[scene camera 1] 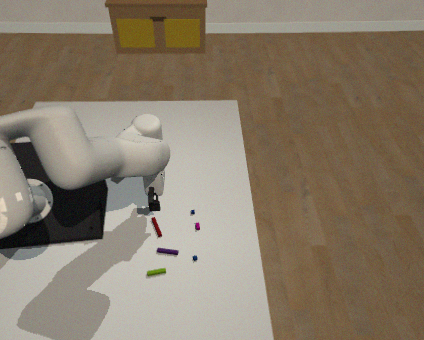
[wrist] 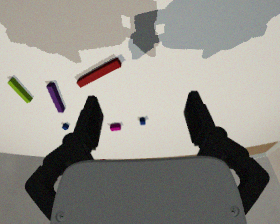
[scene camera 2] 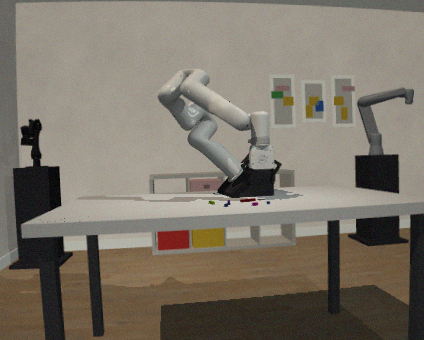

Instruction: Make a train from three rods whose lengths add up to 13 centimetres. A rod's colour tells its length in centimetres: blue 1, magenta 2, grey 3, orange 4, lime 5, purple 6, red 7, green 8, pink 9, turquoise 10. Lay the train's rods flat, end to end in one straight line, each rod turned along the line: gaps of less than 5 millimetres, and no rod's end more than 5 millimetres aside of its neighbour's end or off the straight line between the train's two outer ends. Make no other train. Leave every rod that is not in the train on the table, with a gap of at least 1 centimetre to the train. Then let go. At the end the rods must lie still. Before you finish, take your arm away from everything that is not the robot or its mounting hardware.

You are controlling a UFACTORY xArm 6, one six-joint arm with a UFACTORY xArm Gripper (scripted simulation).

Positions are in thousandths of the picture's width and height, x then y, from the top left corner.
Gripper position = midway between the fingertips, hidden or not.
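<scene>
You'd see my gripper (scene camera 2: 617, 543) here, and the wrist view has the gripper (wrist: 509, 462) too.
</scene>
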